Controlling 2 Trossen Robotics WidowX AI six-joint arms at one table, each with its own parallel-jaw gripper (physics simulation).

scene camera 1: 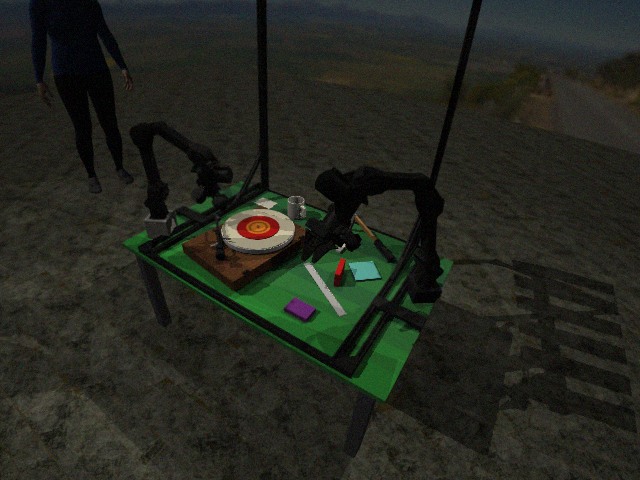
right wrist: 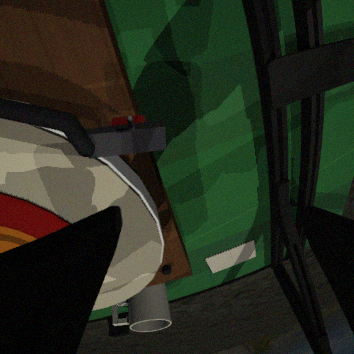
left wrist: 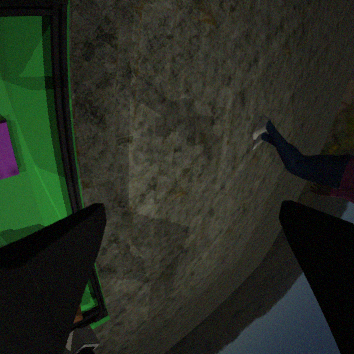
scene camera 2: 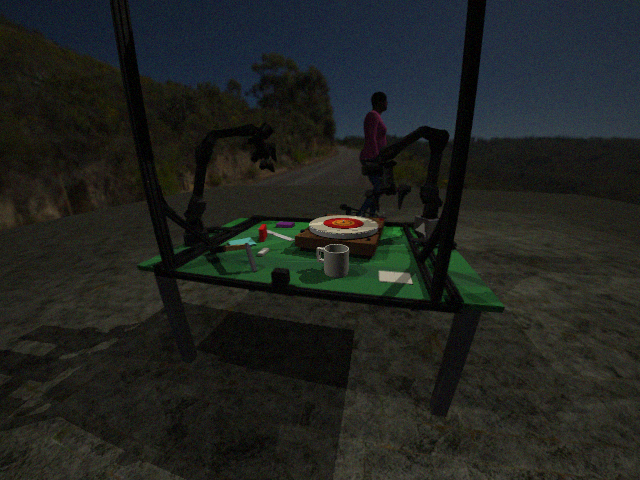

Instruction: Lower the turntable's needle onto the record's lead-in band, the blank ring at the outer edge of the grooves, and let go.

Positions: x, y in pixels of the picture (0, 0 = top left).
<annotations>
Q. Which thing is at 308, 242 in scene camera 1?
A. The left gripper.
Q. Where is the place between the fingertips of the right gripper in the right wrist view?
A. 214, 216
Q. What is the left gripper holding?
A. Nothing.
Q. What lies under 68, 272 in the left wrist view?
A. The left gripper.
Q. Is the right gripper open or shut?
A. Open.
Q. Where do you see a turntable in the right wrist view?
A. At 49, 171
</annotations>
